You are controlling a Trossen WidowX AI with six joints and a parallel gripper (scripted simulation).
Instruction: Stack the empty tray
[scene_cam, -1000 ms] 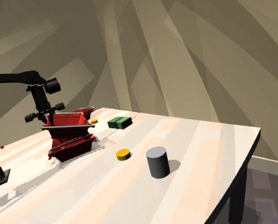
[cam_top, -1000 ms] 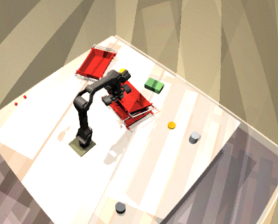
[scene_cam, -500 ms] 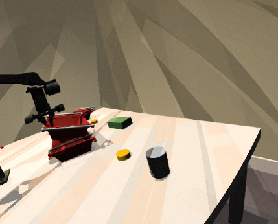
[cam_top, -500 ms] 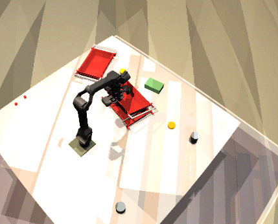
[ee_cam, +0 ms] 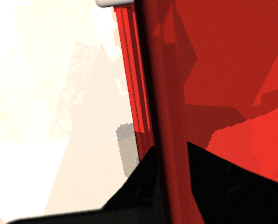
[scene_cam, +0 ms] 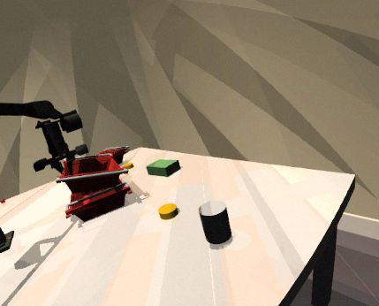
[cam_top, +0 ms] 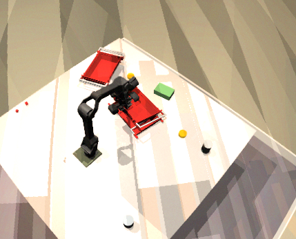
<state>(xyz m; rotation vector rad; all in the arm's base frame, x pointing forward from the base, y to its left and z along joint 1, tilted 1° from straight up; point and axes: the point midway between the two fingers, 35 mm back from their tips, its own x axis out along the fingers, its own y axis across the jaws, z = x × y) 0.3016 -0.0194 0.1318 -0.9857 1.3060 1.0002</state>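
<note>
My gripper tip is now 8 cm short of the red tray, 2 cm to the left of it and 1 cm below it. Round my gripper tip: green block (35 cm ahead, 7 cm to the right, 9 cm below).
</note>
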